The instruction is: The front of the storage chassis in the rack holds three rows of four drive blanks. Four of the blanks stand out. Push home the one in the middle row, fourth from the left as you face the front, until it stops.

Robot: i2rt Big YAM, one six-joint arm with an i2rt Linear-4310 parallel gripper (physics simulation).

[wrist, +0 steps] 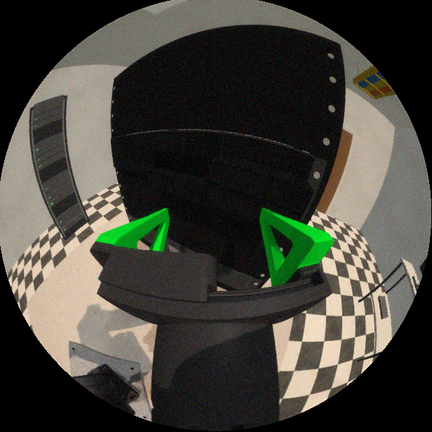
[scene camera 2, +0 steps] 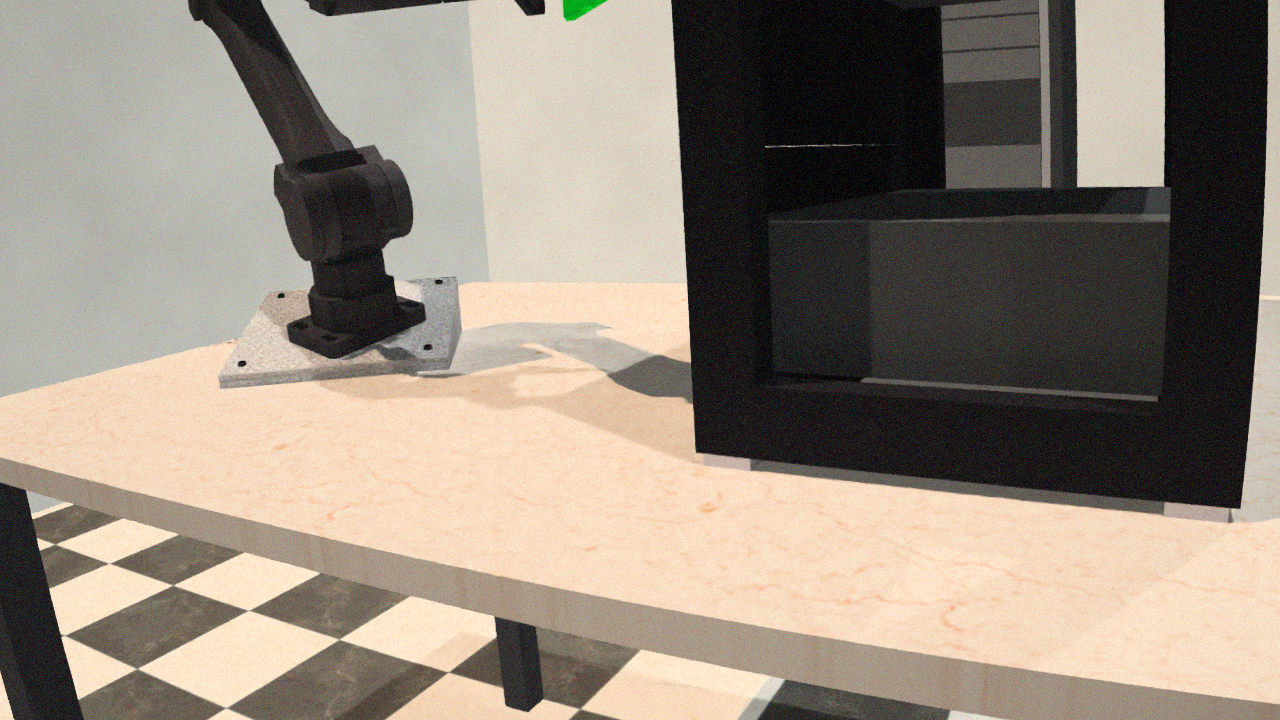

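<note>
The black rack stands on the table, seen from its side in the scene view and from its front in the wrist view. A dark box-shaped unit sits low inside it. The chassis front is too dark in the wrist view to tell the blanks apart or see which stand out. My gripper is open and empty, its two green fingers wide apart in front of the rack's lower half. In the scene view one green fingertip shows at the top edge, left of the rack; the rest of the gripper is cut off.
The arm's base plate is on the table, left of the rack in the scene view. A tall equipment rack stands off to the left in the wrist view. A checkered floor lies below.
</note>
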